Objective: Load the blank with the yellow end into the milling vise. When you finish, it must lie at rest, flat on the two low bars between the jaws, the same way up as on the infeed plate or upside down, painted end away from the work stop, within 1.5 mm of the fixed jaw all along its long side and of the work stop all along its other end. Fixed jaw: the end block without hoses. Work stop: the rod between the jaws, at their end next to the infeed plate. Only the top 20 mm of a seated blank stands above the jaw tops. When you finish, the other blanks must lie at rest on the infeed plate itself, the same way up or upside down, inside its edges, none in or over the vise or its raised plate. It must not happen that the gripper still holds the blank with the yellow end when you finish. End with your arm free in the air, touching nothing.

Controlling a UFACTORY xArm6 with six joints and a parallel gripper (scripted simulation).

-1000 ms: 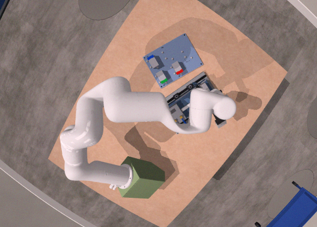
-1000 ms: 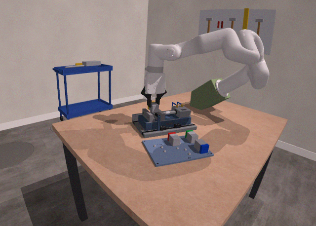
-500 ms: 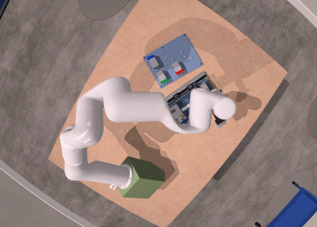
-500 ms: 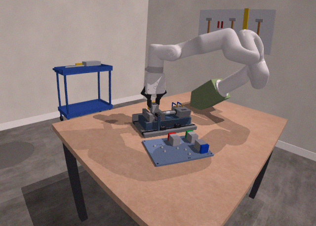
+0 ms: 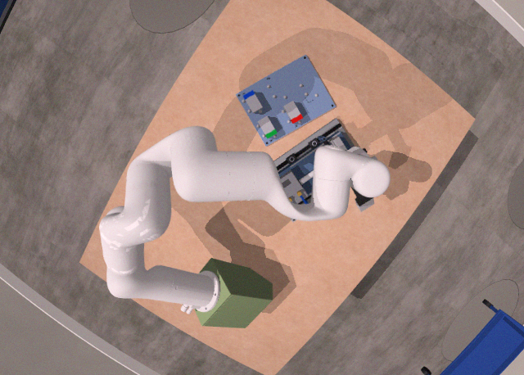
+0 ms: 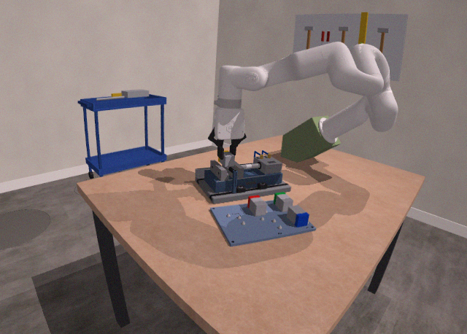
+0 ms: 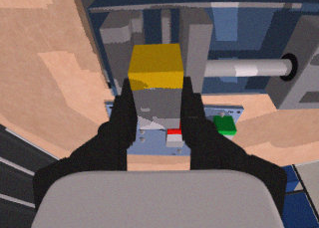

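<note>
Now: hand 20 mm above the yellow-ended blank. From my hand the other things lie so: hosed block (150 mm behind, 70 mm to the left, 60 mm below); fixed jaw (30 mm ahead, 10 mm to the right, 60 mm below); moving jaw (30 mm behind, 20 mm to the left, 60 mm below).
</note>
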